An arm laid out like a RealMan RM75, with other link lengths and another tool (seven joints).
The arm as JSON. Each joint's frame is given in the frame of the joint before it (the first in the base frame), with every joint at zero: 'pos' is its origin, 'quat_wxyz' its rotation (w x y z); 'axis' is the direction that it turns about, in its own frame. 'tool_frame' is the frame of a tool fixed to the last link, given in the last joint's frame.
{
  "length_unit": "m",
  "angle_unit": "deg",
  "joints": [
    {
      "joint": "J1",
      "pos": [
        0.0,
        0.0,
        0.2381
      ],
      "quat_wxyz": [
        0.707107,
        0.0,
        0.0,
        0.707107
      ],
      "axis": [
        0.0,
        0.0,
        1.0
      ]
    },
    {
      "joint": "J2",
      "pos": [
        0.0,
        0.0,
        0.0
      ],
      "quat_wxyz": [
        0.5,
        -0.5,
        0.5,
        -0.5
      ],
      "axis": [
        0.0,
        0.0,
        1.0
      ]
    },
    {
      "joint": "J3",
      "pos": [
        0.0,
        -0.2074,
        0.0
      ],
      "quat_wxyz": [
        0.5,
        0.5,
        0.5,
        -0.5
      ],
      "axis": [
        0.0,
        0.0,
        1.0
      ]
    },
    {
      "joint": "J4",
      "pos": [
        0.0,
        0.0,
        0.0
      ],
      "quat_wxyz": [
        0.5,
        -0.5,
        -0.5,
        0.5
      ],
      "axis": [
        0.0,
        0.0,
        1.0
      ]
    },
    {
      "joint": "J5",
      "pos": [
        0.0,
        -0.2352,
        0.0
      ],
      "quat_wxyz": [
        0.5,
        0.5,
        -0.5,
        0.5
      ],
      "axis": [
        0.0,
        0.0,
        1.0
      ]
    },
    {
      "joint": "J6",
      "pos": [
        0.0,
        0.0,
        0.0
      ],
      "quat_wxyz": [
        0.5,
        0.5,
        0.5,
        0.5
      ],
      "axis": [
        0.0,
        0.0,
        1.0
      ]
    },
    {
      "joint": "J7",
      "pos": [
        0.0,
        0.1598,
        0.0
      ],
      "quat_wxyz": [
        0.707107,
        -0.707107,
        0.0,
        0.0
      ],
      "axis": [
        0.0,
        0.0,
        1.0
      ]
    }
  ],
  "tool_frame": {
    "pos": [
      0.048,
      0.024,
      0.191
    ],
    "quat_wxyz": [
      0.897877,
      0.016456,
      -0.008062,
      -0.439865
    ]
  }
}
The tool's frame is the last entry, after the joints.
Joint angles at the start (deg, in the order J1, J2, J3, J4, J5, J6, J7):
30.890 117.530 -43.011 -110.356 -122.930 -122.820 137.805
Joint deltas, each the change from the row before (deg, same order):
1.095 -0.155 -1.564 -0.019 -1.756 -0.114 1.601
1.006 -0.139 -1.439 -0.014 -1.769 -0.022 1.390
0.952 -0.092 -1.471 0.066 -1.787 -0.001 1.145
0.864 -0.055 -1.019 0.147 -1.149 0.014 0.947
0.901 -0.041 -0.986 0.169 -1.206 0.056 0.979
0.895 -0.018 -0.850 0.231 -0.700 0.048 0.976
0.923 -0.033 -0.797 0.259 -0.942 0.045 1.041
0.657 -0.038 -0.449 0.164 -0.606 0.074 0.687
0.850 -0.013 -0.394 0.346 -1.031 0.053 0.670
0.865 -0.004 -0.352 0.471 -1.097 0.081 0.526
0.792 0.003 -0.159 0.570 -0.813 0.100 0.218
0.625 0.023 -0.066 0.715 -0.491 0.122 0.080
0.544 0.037 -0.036 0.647 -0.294 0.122 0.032
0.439 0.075 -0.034 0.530 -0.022 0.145 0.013
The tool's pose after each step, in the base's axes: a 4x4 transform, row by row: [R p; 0 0 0 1], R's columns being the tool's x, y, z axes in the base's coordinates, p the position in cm. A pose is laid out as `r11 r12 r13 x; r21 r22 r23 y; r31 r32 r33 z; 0 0 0 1`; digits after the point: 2 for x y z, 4 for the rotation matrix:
-0.9047 -0.4187 0.0782 6.42; -0.3786 0.8746 0.3028 38.74; -0.1952 0.2444 -0.9498 0.27; 0 0 0 1
-0.9061 -0.4097 0.1054 6.64; -0.3645 0.8826 0.2969 38.94; -0.2147 0.2306 -0.9491 -0.12; 0 0 0 1
-0.9056 -0.4028 0.1327 6.89; -0.3529 0.8893 0.2908 39.12; -0.2352 0.2165 -0.9475 -0.53; 0 0 0 1
-0.9050 -0.3984 0.1491 6.90; -0.3462 0.8934 0.2862 39.26; -0.2472 0.2074 -0.9465 -0.82; 0 0 0 1
-0.9044 -0.3933 0.1654 6.92; -0.3385 0.8974 0.2831 39.44; -0.2598 0.2001 -0.9447 -1.07; 0 0 0 1
-0.9038 -0.3908 0.1742 6.71; -0.3355 0.9000 0.2783 39.54; -0.2656 0.1931 -0.9446 -1.36; 0 0 0 1
-0.9041 -0.3848 0.1861 6.62; -0.3279 0.9036 0.2756 39.71; -0.2742 0.1881 -0.9431 -1.58; 0 0 0 1
-0.9041 -0.3814 0.1929 6.52; -0.3231 0.9053 0.2758 39.87; -0.2798 0.1870 -0.9417 -1.67; 0 0 0 1
-0.9045 -0.3749 0.2034 6.54; -0.3141 0.9081 0.2769 40.13; -0.2885 0.1866 -0.9391 -1.73; 0 0 0 1
-0.9046 -0.3686 0.2141 6.59; -0.3054 0.9108 0.2777 40.41; -0.2974 0.1858 -0.9365 -1.80; 0 0 0 1
-0.9043 -0.3657 0.2203 6.57; -0.3013 0.9122 0.2775 40.65; -0.3025 0.1846 -0.9351 -1.87; 0 0 0 1
-0.9050 -0.3626 0.2224 6.53; -0.2990 0.9141 0.2739 40.80; -0.3027 0.1814 -0.9357 -2.01; 0 0 0 1
-0.9056 -0.3613 0.2222 6.42; -0.2989 0.9153 0.2700 40.91; -0.3009 0.1780 -0.9369 -2.17; 0 0 0 1
-0.9061 -0.3623 0.2186 6.20; -0.3020 0.9156 0.2656 40.95; -0.2963 0.1746 -0.9390 -2.36; 0 0 0 1

